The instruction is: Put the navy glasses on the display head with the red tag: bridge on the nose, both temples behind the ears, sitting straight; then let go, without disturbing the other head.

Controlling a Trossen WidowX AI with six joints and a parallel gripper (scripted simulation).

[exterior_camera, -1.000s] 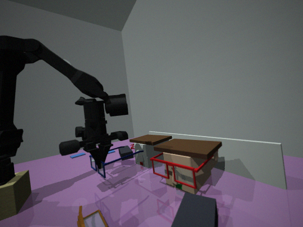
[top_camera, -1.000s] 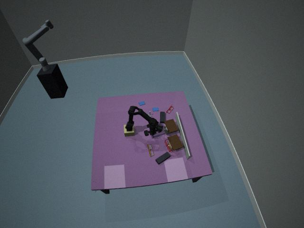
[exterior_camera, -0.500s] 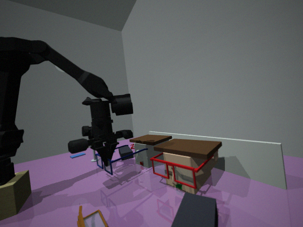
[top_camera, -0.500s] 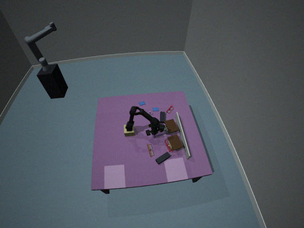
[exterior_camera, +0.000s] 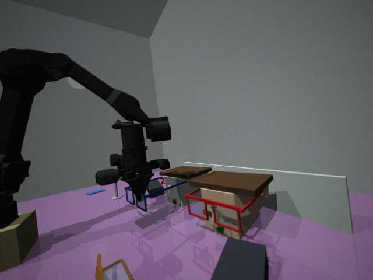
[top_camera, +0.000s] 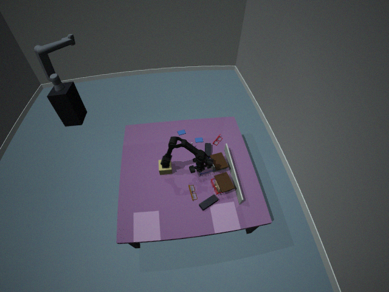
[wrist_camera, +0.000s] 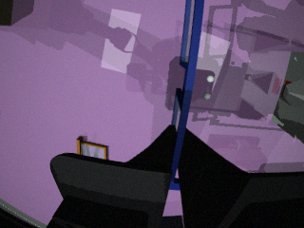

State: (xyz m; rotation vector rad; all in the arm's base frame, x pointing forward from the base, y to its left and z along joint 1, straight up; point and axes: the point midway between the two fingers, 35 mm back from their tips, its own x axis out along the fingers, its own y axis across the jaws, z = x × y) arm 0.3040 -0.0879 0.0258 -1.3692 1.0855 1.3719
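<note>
Right now the pale display head is 160 mm ahead of my gripper tip, 70 mm to the left of it and 10 mm below it. The rest, counted from my gripper tip: upright panel: 310 mm ahead, 20 mm to the right, 10 mm below; then post stand: 40 mm behind, 330 mm to the left, 40 mm below; then tan display head: 170 mm ahead, 150 mm to the right, 10 mm below.
</note>
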